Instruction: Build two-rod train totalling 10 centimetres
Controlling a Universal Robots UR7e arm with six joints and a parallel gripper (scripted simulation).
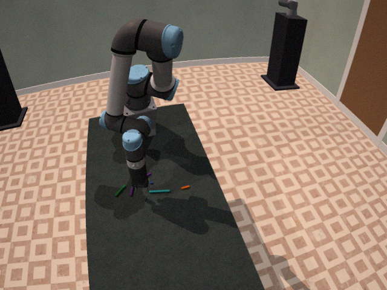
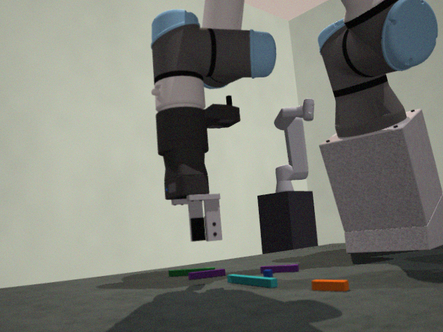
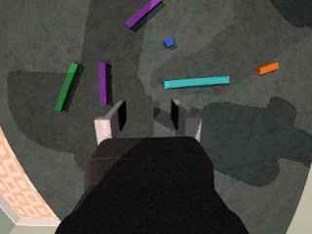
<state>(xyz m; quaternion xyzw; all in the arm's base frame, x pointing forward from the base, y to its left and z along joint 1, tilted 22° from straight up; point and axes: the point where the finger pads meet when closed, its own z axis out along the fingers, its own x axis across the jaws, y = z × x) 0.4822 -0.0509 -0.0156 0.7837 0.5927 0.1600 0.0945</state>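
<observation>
My gripper is now 21 cm to the right of the orange rod and 7 cm above it. Round my hand: purple rod: 7 cm below, 6 cm to the right, 4 cm behind; turquoise rod: 8 cm to the left, 7 cm below, 1 cm behind; small blue rod: 7 cm below, 7 cm behind, 5 cm to the left.
</observation>
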